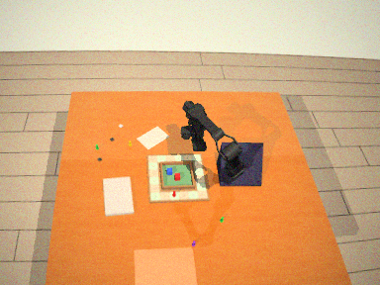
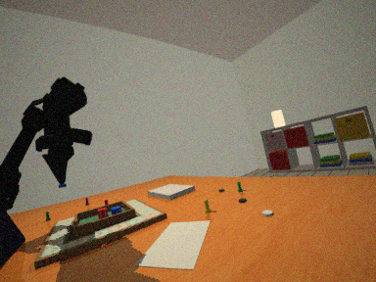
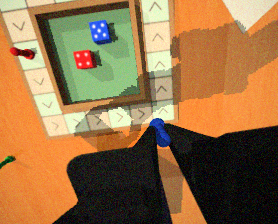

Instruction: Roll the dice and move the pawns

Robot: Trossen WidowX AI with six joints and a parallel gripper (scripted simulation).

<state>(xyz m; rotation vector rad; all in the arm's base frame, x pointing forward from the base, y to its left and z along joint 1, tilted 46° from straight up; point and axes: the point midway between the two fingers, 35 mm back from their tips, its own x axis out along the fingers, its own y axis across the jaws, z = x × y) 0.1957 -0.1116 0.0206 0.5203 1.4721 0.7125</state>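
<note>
Right now my gripper tip is 8 cm short of the green tray, 9 cm to the right of it and 14 cm above it. From my gripper tip the other things lie so: white card (21 cm ahead, 17 cm to the right, 14 cm below); then red pawn (9 cm ahead, 20 cm to the left, 12 cm below); then blue pawn (1 cm above).
</note>
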